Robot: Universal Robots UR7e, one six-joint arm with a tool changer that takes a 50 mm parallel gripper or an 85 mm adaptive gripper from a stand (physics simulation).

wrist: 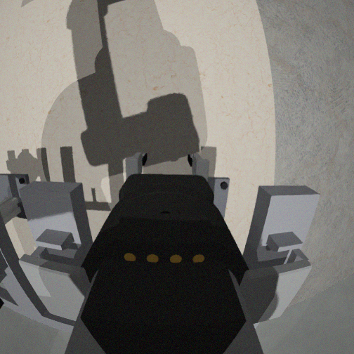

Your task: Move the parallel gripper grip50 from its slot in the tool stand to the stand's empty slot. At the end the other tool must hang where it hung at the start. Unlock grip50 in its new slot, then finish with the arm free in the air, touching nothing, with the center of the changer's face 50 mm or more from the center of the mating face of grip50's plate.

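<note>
The parallel gripper grip50 (pixel 165 235), black with several amber dots, fills the lower middle and is on the arm. Its two grey fingers with black pads stand apart at the far end of the body; my gripper (pixel 167 162) is open, with no object between the fingers. Grey side wings of its plate show at lower left and lower right. Two upright grey blocks of the tool stand (pixel 290 215), each with a small ledge, flank the body close to those wings. Whether wings and stand touch, and the lock state, cannot be told. The other tool cannot be made out.
A stand foot plate (pixel 220 192) with a dark bolt shows behind the body at right. Another foot plate (pixel 11 186) and a slanted grey strut are at the left edge. The pale table top (pixel 237 100) carries shadows of arm and stand; its edge curves down the right, with grey floor beyond.
</note>
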